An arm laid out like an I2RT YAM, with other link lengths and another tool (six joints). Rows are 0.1 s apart.
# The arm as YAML. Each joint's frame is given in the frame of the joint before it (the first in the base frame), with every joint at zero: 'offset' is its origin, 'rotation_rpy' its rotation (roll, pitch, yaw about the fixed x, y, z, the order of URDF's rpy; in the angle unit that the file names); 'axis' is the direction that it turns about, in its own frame. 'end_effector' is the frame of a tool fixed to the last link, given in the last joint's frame.
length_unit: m
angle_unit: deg
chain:
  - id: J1
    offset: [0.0, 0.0, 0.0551]
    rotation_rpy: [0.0, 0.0, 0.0]
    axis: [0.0, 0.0, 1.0]
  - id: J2
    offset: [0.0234, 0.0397, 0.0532]
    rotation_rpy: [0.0, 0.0, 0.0]
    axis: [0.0, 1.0, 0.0]
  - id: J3
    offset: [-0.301, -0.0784, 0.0]
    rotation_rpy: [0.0, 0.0, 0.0]
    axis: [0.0, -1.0, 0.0]
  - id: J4
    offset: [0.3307, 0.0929, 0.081]
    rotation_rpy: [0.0, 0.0, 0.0]
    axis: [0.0, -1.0, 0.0]
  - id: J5
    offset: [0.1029, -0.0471, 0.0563]
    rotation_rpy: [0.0, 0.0, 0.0]
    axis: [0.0, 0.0, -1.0]
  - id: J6
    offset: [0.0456, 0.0, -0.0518]
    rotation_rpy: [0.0, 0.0, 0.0]
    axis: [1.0, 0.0, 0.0]
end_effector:
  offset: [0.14, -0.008, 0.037]
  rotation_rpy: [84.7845, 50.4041, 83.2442]
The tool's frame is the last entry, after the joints.
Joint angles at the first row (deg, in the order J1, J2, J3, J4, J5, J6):
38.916, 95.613, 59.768, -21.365, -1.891, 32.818
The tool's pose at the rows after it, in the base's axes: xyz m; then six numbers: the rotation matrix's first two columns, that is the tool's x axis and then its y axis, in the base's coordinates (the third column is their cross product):
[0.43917 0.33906 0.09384 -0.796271 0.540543 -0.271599 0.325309 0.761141 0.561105]
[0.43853 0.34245 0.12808 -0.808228 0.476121 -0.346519 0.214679 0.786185 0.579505]
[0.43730 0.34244 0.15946 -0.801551 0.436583 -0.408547 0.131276 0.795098 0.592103]
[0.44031 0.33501 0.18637 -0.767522 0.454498 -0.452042 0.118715 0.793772 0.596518]
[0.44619 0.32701 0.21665 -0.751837 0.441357 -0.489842 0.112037 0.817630 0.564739]
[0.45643 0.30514 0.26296 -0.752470 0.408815 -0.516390 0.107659 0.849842 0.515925]
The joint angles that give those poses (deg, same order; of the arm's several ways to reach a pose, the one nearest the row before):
38.917, 91.329, 59.768, -21.605, -1.584, 27.770
38.916, 87.810, 59.768, -21.584, -1.607, 22.108
38.807, 84.554, 59.769, -21.562, -1.475, 18.087
38.806, 82.237, 60.599, -22.415, 0.972, 17.627
38.325, 81.887, 65.494, -28.031, 2.961, 15.660
35.572, 82.259, 74.674, -38.566, 2.830, 11.595

